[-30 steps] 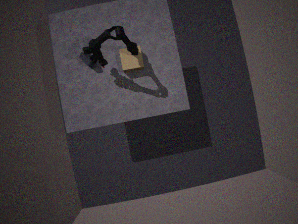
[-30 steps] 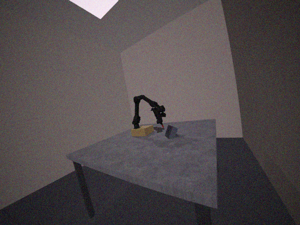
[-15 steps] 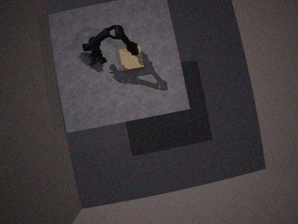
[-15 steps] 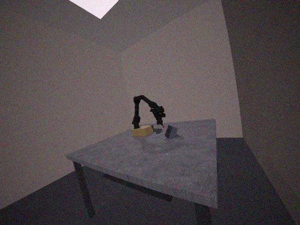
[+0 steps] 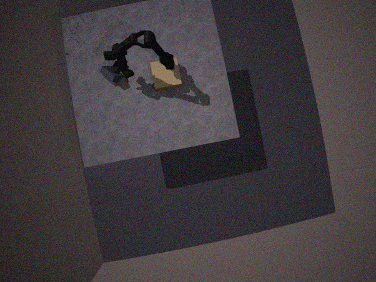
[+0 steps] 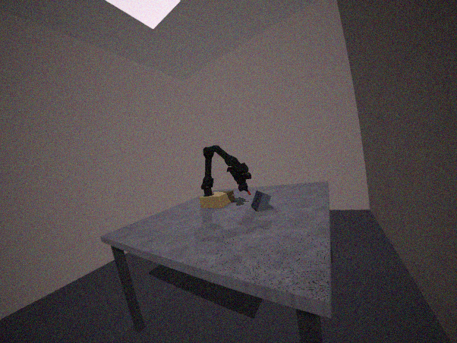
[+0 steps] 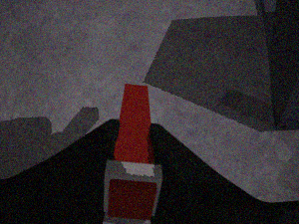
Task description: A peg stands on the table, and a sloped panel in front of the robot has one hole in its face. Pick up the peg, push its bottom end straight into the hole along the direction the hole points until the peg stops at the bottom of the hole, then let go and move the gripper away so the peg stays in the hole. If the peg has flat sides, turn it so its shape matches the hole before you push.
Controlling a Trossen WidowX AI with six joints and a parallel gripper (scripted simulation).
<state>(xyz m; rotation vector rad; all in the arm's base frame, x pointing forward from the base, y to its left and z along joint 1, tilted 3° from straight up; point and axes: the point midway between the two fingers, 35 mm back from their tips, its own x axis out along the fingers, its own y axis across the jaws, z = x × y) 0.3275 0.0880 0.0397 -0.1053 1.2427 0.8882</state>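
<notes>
Now: gripper tip 14 cm short of the dark sloped panel, 6 cm to the left of it and 6 cm above it. From my gripper tip the other things lie so: red square peg 1 cm to the right, 1 cm above.
</notes>
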